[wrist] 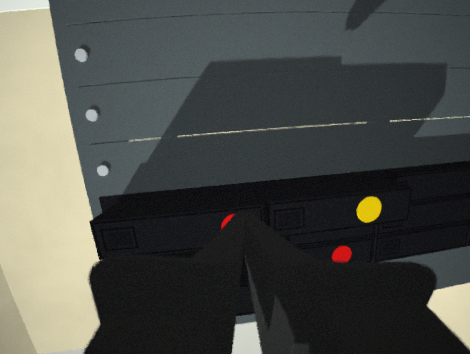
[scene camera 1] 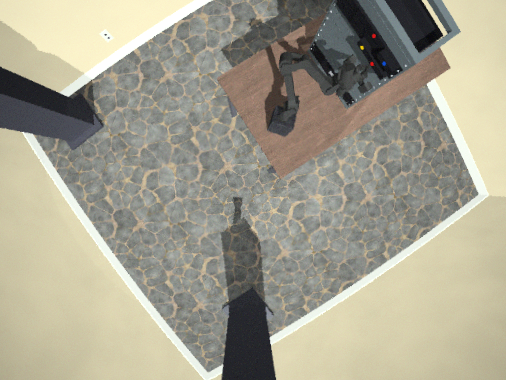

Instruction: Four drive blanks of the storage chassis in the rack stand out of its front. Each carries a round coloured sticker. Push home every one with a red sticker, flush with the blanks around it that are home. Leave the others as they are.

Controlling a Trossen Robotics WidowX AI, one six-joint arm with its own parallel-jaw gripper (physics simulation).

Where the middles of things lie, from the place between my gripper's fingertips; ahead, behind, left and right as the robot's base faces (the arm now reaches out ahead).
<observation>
I see the yellow-sticker blank (wrist: 298,210) 70 mm to the left of my hand, 70 mm ahead of it and 10 mm above it. From my hand the other things lie so: grey rack (wrist: 126,77) (190 mm ahead, 150 mm below, 130 mm to the left).
</observation>
